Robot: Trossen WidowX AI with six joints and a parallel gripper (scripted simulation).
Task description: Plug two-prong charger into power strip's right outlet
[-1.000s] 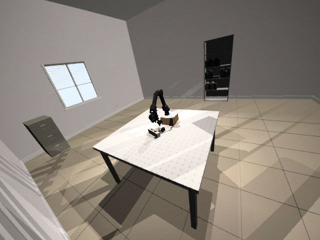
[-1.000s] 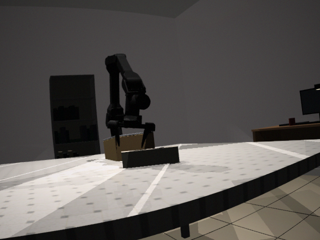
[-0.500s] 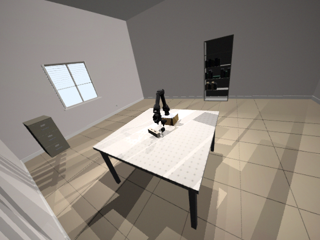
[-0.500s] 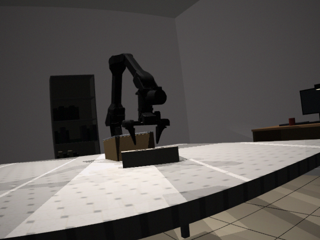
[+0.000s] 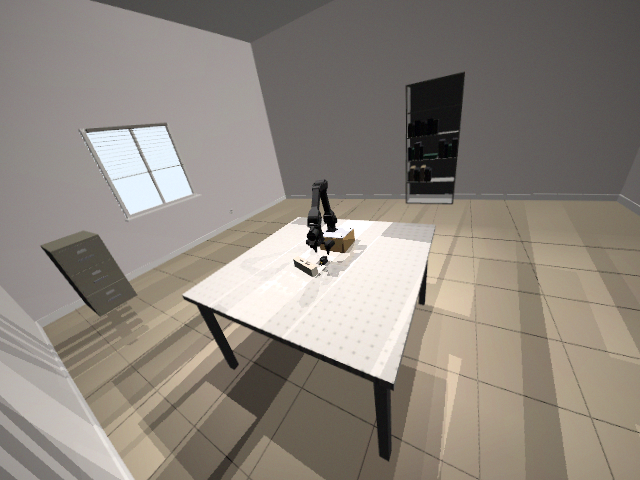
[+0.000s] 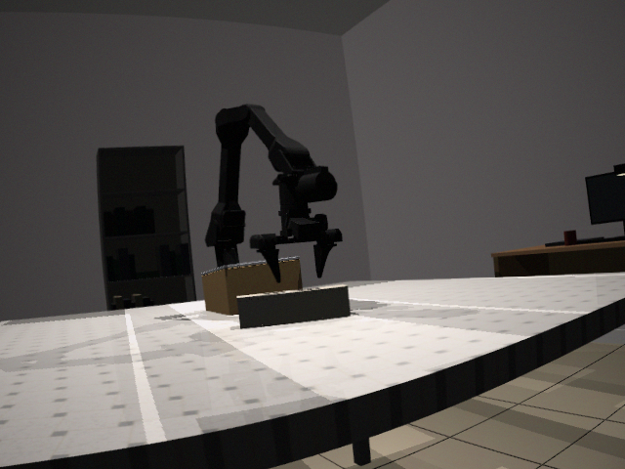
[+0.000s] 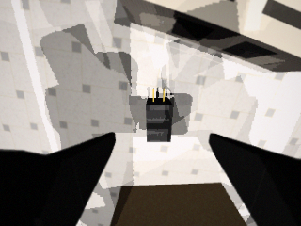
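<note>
Right now my gripper tip is 20 mm short of the dark charger and 50 mm above it.
</note>
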